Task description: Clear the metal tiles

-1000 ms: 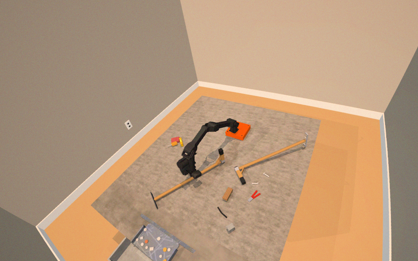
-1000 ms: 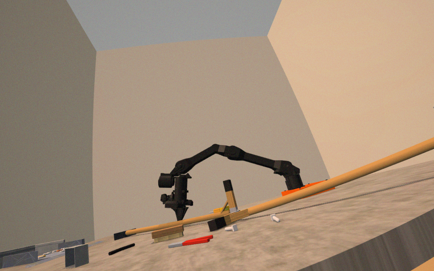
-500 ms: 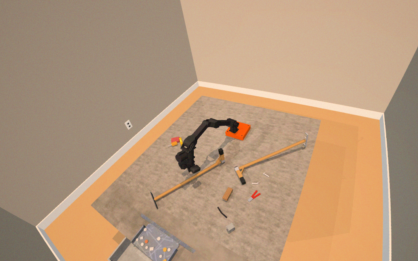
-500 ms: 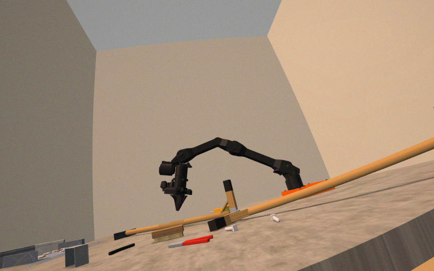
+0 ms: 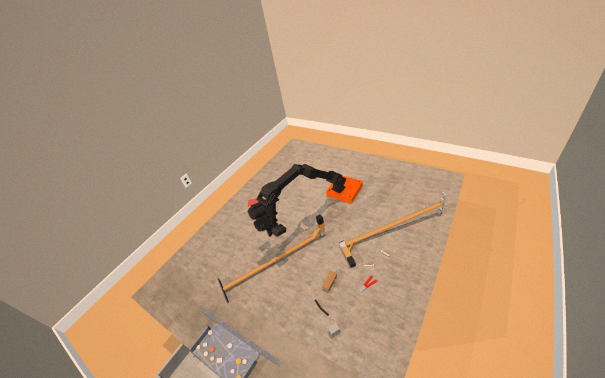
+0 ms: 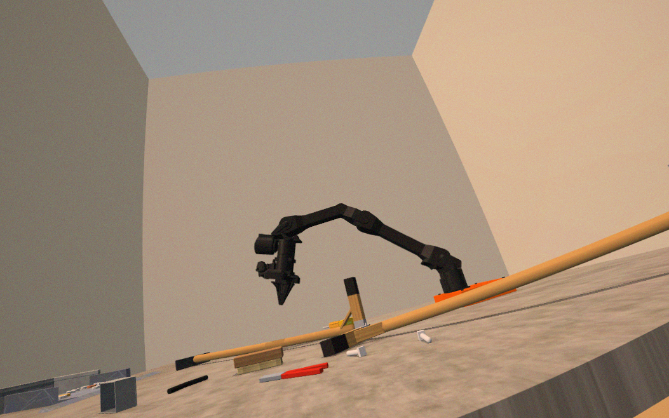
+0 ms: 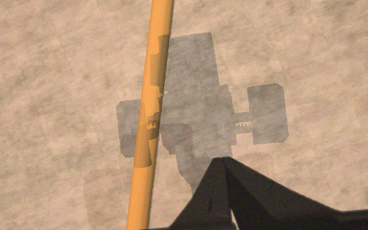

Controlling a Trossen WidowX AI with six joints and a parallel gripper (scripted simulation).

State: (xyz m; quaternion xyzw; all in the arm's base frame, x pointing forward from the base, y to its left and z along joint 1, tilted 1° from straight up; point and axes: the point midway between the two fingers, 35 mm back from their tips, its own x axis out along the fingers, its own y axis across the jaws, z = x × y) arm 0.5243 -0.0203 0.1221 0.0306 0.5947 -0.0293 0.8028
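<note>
Now: the long scraper 40 mm ahead of my gripper tip, 50 mm to the left of it and 60 mm below it. The rest, counted from my gripper tip: wooden block: 30 mm behind, 340 mm to the left, 110 mm below; orange-handled screwdriver: 120 mm behind, 350 mm to the right, 110 mm below; black strip: 90 mm ahead, 390 mm to the left, 120 mm below.
</note>
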